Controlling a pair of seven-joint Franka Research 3 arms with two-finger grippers.
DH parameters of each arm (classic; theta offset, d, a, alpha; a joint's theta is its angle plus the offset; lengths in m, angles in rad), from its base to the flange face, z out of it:
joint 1: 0 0.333 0 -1.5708
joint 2: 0 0 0 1.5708
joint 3: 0 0.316 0.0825 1.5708
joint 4: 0 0 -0.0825 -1.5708
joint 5: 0 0.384 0 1.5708
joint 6: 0 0 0.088 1.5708
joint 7: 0 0.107 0 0
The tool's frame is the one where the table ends.
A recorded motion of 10 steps. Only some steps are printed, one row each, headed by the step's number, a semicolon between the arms.
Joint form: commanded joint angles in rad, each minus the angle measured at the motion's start. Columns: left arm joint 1, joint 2, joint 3, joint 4, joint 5, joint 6, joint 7; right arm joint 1, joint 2, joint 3, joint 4, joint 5, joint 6, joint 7.
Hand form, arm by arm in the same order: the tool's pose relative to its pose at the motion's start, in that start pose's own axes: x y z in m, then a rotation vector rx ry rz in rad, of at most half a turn. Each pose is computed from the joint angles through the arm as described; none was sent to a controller.
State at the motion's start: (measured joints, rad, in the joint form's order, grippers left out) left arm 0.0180 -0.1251 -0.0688 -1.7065 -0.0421 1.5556 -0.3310; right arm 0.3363 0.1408 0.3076 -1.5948 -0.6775 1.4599 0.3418
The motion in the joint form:
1: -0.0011 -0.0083 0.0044 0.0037 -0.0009 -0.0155 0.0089; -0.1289 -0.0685 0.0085 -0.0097 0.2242 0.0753 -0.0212
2: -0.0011 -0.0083 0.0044 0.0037 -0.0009 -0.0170 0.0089; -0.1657 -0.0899 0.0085 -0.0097 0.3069 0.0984 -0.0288
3: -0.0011 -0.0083 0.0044 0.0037 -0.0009 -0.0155 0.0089; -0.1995 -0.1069 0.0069 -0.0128 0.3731 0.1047 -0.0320
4: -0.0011 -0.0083 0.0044 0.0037 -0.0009 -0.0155 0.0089; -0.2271 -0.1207 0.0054 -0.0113 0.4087 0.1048 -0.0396
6: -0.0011 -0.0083 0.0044 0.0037 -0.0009 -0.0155 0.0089; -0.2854 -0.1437 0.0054 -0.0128 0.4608 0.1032 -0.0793
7: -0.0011 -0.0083 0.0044 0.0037 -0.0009 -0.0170 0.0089; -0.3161 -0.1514 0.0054 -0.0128 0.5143 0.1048 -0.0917
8: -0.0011 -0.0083 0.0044 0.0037 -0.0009 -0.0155 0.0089; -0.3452 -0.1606 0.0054 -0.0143 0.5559 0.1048 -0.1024
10: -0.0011 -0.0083 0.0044 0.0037 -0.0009 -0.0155 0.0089; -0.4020 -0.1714 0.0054 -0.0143 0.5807 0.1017 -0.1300
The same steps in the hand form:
1: -0.0035 -0.0026 -0.0046 0.0001 -0.0035 0.0061; -0.0064 0.0489 0.0071 0.2360 -0.0167 0.0959
2: -0.0036 -0.0027 -0.0045 0.0006 -0.0049 0.0061; -0.0092 0.0635 0.0063 0.3206 -0.0153 0.1295
3: -0.0035 -0.0026 -0.0046 0.0001 -0.0035 0.0061; -0.0126 0.0768 0.0095 0.3843 -0.0292 0.1620
4: -0.0035 -0.0026 -0.0046 0.0001 -0.0035 0.0061; -0.0158 0.0905 0.0116 0.4179 -0.0354 0.1860
6: -0.0035 -0.0026 -0.0046 0.0001 -0.0035 0.0061; -0.0218 0.1166 0.0201 0.4657 -0.0447 0.2066
7: -0.0036 -0.0027 -0.0045 0.0006 -0.0049 0.0061; -0.0240 0.1268 0.0245 0.5176 -0.0541 0.2242
8: -0.0035 -0.0026 -0.0046 0.0001 -0.0035 0.0061; -0.0270 0.1372 0.0287 0.5570 -0.0614 0.2425
10: -0.0035 -0.0026 -0.0046 0.0001 -0.0035 0.0061; -0.0319 0.1614 0.0422 0.5791 -0.0716 0.2712

